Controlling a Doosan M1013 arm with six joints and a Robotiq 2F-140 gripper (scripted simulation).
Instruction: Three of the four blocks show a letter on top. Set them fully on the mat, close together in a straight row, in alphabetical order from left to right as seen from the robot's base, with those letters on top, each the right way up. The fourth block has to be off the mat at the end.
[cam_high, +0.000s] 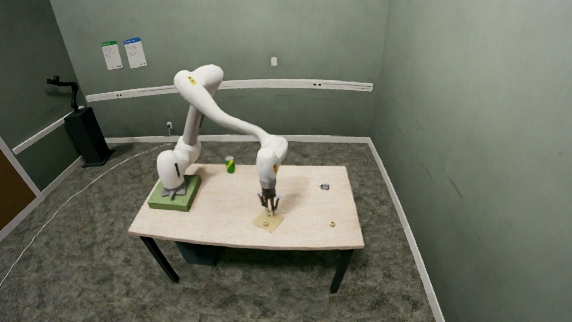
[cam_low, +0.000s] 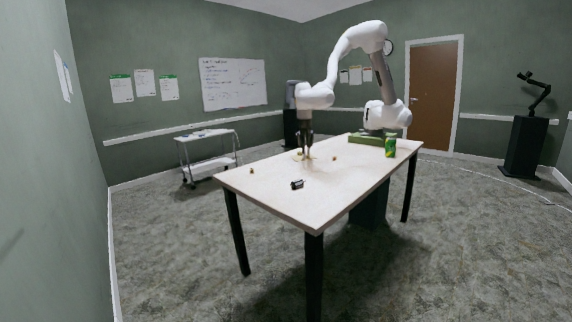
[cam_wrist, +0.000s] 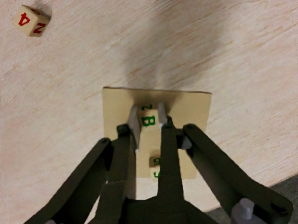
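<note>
Now: the tan mat 40 mm to the right of my hand, 40 mm below it and 20 mm behind it. From my hand the other things lie so: black object (370 mm ahead, 190 mm to the left, 20 mm below); then can (460 mm to the left, 250 mm behind, 30 mm above).
</note>
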